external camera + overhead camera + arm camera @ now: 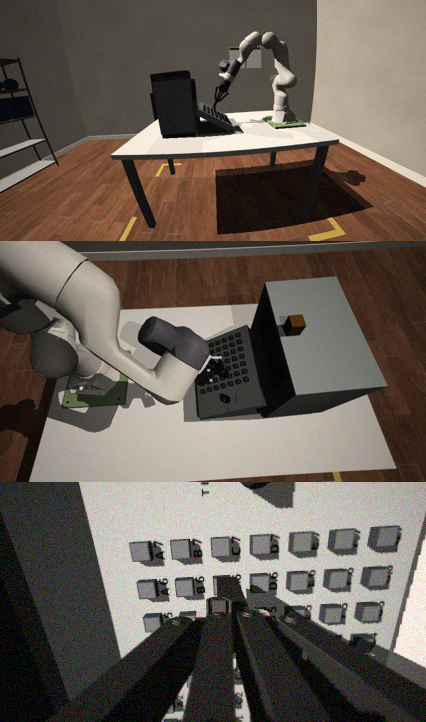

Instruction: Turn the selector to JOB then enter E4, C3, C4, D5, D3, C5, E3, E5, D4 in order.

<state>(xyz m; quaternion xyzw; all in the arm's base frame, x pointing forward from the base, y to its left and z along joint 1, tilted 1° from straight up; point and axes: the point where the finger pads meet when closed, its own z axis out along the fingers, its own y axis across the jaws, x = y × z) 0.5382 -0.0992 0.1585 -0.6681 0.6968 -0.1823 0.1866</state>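
My hand is 50 mm above the c6 key and 30 mm short of it. Also, from my hand: a5 key (90 mm ahead, 30 mm to the left, 10 mm below); key C5 (50 mm below, 30 mm to the left, 30 mm ahead); a7 key (90 mm ahead, 30 mm to the right, 10 mm below).
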